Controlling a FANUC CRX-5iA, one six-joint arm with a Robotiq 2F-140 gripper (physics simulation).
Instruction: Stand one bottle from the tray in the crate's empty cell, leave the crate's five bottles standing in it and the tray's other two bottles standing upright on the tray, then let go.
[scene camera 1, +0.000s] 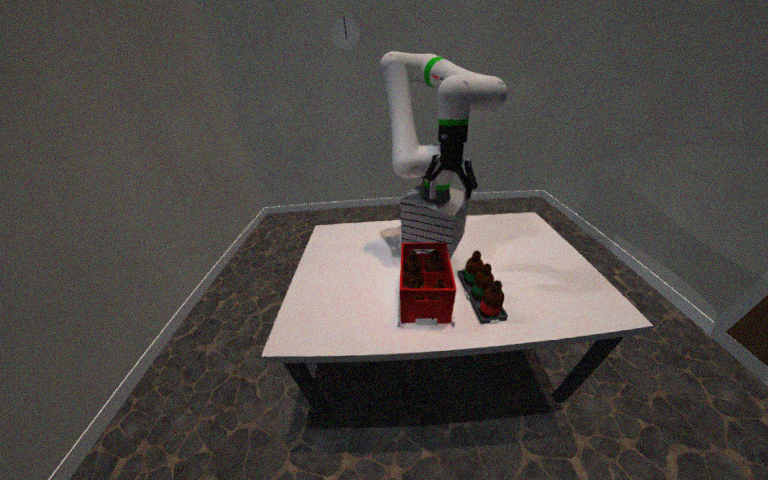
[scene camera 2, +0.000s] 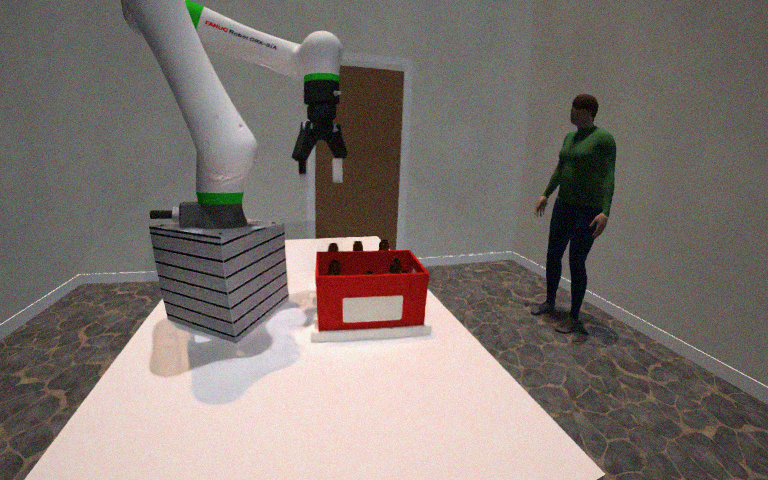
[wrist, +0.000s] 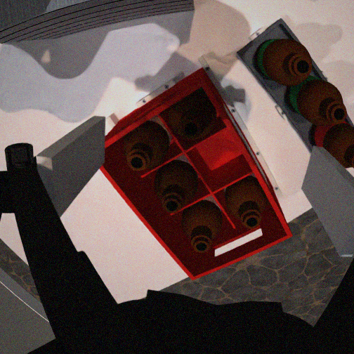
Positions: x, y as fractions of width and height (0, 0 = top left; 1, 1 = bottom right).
gripper: scene camera 1 0.58, 0.42; scene camera 2 0.42, 0.39; wrist 0.59, 0.43
